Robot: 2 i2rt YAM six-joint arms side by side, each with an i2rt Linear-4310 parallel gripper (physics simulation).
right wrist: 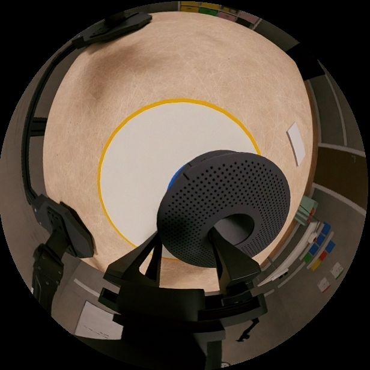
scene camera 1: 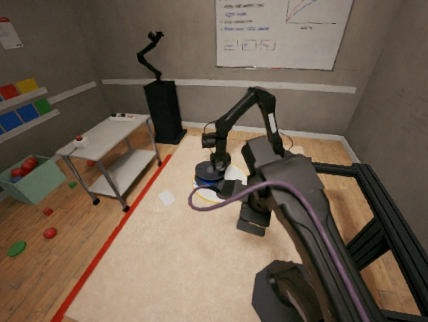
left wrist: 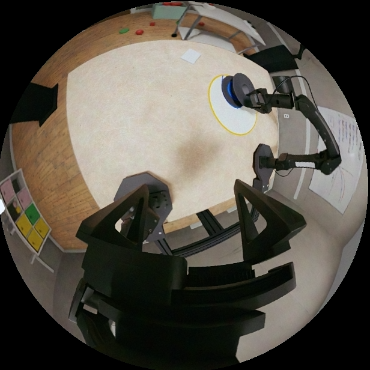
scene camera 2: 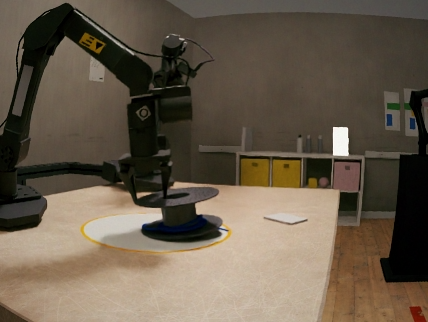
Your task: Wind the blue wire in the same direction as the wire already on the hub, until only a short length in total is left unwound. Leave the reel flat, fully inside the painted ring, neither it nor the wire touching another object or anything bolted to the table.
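Where they show: left gripper, fingertip midpoint: (scene camera 1: 248,209); right gripper, fingertip midpoint: (scene camera 1: 219,171) (scene camera 2: 150,203); left arm's base at its link origin: (scene camera 1: 288,296) (scene camera 2: 143,173); right arm's base at its link origin: (scene camera 2: 5,198).
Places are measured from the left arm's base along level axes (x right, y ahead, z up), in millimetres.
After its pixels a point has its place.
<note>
The dark reel (scene camera 1: 206,172) @[x 448, y 432, z 26 mm] (scene camera 2: 180,215) @[x 505, y 447, z -12 mm] (left wrist: 243,83) (right wrist: 225,185) hangs over or rests in the right part of the painted ring (scene camera 1: 193,181) (scene camera 2: 81,231) @[x 615, y 265, z -55 mm] (left wrist: 209,97) (right wrist: 99,175) in scene camera 2, slightly tilted. Table contact is unclear. Blue wire (scene camera 2: 172,226) @[x 510, y 431, z -35 mm] (left wrist: 230,93) (right wrist: 176,178) lies around the lower hub; a short end sticks out near the ring line at the right in scene camera 2. My right gripper (scene camera 2: 151,197) @[x 501, y 374, z 4 mm] (right wrist: 184,231) is shut on the reel's upper flange, one finger in the centre hole, one at the rim. My left gripper (left wrist: 189,185) is open and empty, away from the reel.
A white card (scene camera 1: 167,197) @[x 283, y 597, z -49 mm] (scene camera 2: 285,218) @[x 290, y 601, z -49 mm] (left wrist: 190,55) (right wrist: 296,143) lies on the table, apart from the reel. The left arm's purple cable (scene camera 1: 270,184) @[x -23, y 142, z 495 mm] loops across scene camera 1. The right arm's base (scene camera 2: 22,212) @[x 701, y 146, z -21 mm] stands left of the ring in scene camera 2.
</note>
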